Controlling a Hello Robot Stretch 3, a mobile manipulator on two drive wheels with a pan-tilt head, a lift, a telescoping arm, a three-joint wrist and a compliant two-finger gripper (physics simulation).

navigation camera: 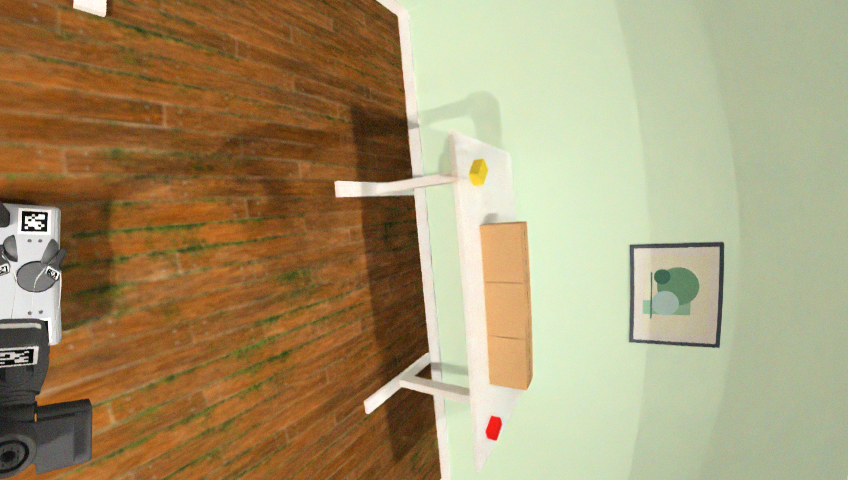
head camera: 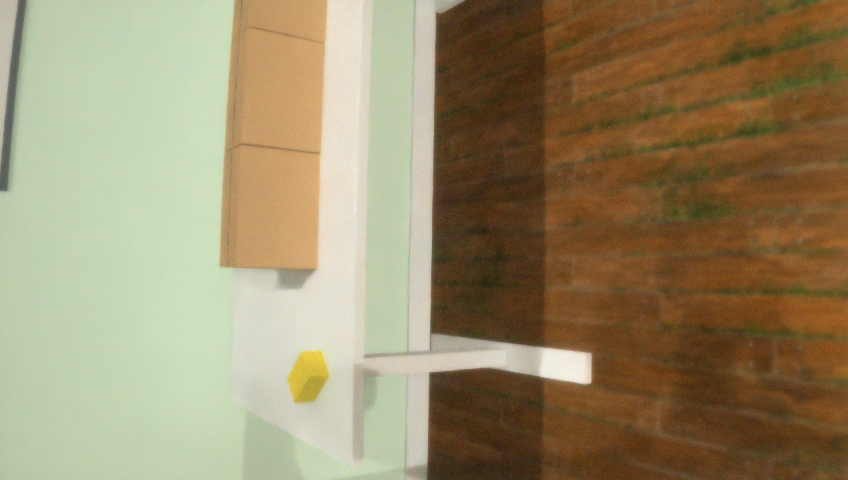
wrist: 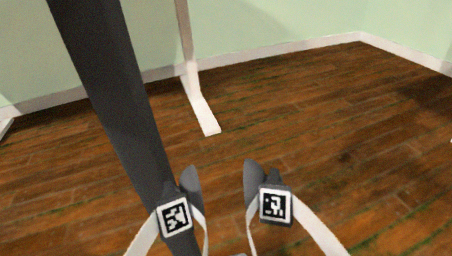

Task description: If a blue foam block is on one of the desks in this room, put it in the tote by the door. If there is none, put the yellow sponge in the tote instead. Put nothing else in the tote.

Labels:
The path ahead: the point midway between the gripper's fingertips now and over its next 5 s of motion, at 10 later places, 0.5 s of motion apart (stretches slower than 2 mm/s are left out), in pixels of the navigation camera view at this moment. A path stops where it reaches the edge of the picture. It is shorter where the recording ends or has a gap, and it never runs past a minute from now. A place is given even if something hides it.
The gripper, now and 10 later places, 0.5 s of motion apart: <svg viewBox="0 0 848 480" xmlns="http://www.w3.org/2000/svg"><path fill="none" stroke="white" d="M33 239L50 239L86 240L121 240L152 240L180 241L205 241L228 241L250 242L270 242L287 242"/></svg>

